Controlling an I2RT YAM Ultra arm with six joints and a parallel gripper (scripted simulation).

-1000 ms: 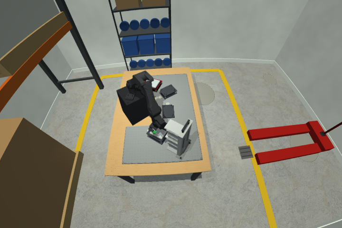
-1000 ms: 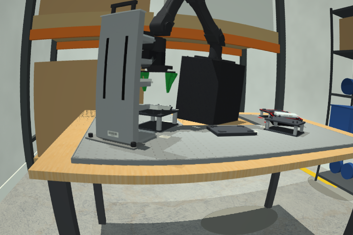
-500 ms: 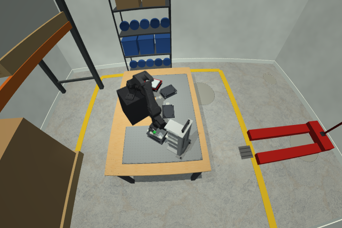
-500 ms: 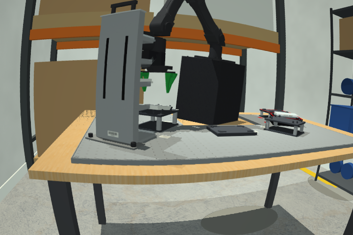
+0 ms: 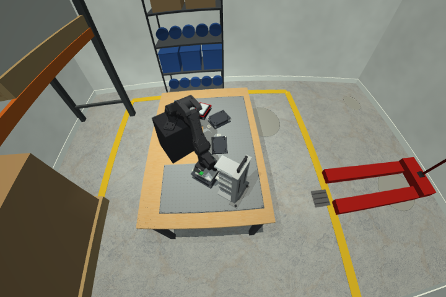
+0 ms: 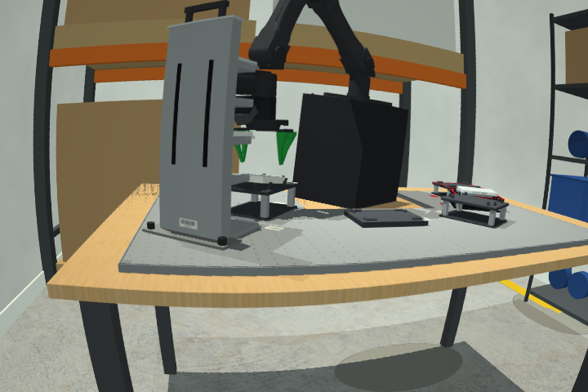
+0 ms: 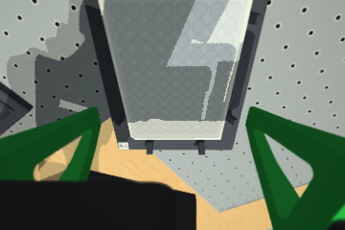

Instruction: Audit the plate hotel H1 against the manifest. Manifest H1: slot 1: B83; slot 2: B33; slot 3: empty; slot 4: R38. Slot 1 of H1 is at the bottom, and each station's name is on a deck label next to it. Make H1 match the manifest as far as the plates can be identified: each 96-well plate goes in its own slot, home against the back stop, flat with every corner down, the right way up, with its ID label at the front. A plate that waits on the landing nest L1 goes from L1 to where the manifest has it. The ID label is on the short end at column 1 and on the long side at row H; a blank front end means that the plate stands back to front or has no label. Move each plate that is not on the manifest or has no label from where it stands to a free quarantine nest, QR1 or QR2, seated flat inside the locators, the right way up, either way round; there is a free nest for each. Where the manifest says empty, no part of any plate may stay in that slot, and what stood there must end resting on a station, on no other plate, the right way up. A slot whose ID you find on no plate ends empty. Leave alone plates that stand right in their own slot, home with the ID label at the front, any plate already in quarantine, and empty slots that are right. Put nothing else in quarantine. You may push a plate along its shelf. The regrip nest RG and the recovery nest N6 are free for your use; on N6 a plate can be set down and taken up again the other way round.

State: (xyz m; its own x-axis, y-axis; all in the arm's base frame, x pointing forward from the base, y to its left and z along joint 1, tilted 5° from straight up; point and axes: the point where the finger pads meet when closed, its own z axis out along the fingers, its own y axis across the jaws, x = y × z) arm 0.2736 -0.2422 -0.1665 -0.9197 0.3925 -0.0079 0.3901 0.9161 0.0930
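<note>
My hand is 6 cm above the dark regrip nest. From my hand the other things lie so: RG label (12 cm below, 10 cm behind, 4 cm to the left); then grey plate hotel H1 (24 cm ahead, 10 cm to the right, 7 cm above); then H1 deck label (15 cm ahead, 12 cm below, 4 cm to the left).
</note>
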